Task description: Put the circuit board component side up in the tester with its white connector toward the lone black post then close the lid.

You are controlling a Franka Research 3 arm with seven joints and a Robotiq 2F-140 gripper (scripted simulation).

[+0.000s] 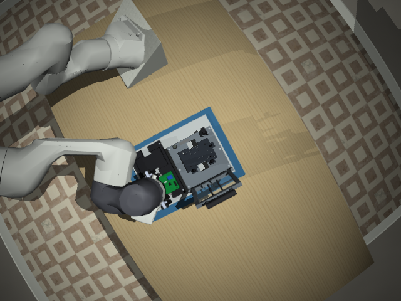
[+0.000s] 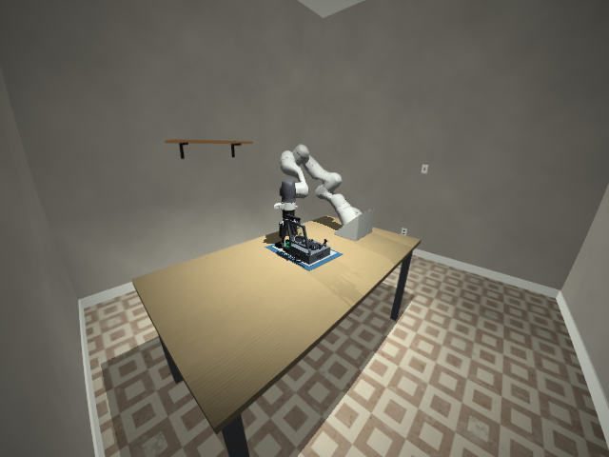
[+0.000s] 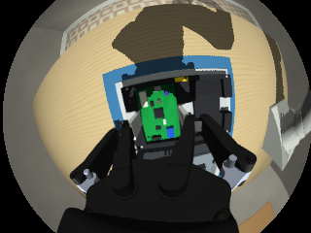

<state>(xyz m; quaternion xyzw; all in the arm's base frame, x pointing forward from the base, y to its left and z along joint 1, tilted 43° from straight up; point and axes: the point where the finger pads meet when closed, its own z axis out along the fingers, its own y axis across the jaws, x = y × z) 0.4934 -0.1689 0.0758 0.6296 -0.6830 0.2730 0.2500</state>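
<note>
Right now the green circuit board is 20 mm below my hand. From my hand the other things lie so: black post 240 mm to the left, 80 mm behind, 50 mm above; tester lid 160 mm to the left, 140 mm above, 100 mm ahead; black nest 180 mm to the left, 30 mm above, 20 mm behind.
</note>
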